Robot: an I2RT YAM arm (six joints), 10 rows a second.
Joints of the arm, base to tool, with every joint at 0 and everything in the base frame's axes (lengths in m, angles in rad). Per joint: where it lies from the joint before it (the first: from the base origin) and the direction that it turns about. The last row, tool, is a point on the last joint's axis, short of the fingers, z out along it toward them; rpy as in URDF.
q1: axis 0 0 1 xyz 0 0 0.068
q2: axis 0 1 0 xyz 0.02 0.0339 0.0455
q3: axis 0 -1 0 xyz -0.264 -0.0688 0
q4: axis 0 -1 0 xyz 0.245 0.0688 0.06
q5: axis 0 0 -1 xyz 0.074 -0.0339 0.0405
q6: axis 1 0 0 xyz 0.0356 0 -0.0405
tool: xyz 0 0 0 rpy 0 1.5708 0
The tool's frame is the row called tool.
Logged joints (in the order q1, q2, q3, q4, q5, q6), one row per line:
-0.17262, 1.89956, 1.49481, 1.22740, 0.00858, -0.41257
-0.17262, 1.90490, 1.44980, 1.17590, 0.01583, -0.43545
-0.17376, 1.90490, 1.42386, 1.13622, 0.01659, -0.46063
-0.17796, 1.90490, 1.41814, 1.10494, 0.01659, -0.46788
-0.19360, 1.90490, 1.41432, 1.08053, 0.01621, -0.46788
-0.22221, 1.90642, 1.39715, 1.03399, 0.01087, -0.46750
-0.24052, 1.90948, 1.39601, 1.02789, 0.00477, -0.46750
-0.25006, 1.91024, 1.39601, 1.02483, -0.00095, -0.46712
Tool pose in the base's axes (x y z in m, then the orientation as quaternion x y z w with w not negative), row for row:
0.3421, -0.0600, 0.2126, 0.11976, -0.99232, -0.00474, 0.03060
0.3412, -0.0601, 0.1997, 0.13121, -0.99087, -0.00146, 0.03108
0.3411, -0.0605, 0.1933, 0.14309, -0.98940, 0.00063, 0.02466
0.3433, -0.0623, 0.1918, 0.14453, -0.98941, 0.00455, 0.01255
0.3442, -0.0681, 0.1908, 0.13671, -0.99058, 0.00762, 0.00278
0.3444, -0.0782, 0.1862, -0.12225, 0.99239, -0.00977, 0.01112
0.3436, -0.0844, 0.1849, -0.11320, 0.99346, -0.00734, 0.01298
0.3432, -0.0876, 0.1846, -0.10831, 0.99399, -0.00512, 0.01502
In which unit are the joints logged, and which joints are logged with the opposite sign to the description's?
The joints are logged in radians. Opposite sign: q4.
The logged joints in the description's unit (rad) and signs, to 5 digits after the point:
-0.17262, 1.89956, 1.49481, -1.22740, 0.00858, -0.41257
-0.17262, 1.90490, 1.44980, -1.17590, 0.01583, -0.43545
-0.17376, 1.90490, 1.42386, -1.13622, 0.01659, -0.46063
-0.17796, 1.90490, 1.41814, -1.10494, 0.01659, -0.46788
-0.19360, 1.90490, 1.41432, -1.08053, 0.01621, -0.46788
-0.22221, 1.90642, 1.39715, -1.03399, 0.01087, -0.46750
-0.24052, 1.90948, 1.39601, -1.02789, 0.00477, -0.46750
-0.25006, 1.91024, 1.39601, -1.02483, -0.00095, -0.46712

